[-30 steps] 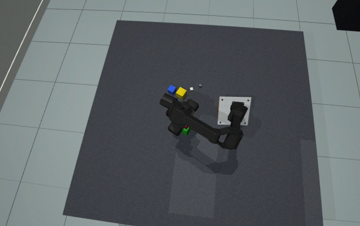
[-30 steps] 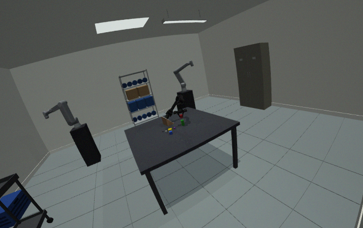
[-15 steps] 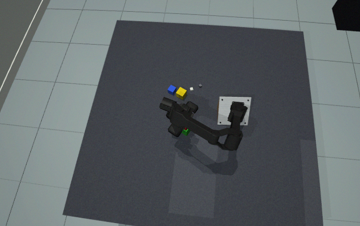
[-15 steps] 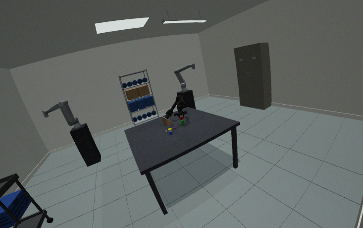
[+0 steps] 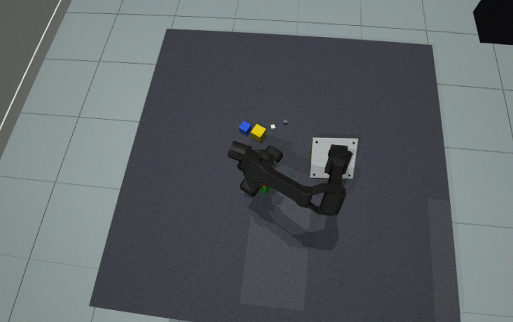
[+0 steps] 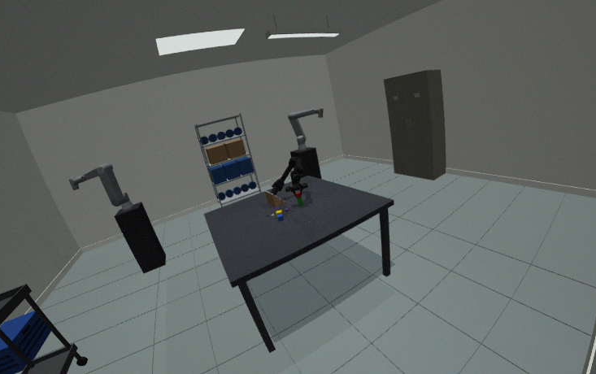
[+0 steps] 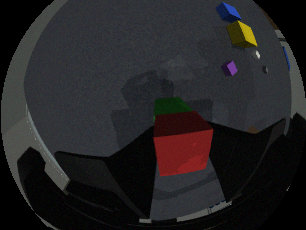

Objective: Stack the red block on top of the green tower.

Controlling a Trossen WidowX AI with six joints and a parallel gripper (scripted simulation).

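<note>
Right now the red block is 10 mm behind my gripper tip and 10 mm above it. The rest, counted from my gripper tip: blue block: 240 mm to the right, 100 mm ahead, 70 mm below; then yellow block: 220 mm to the right, 60 mm below, 40 mm ahead; then purple block: 130 mm to the right, 80 mm below, 10 mm behind.
</note>
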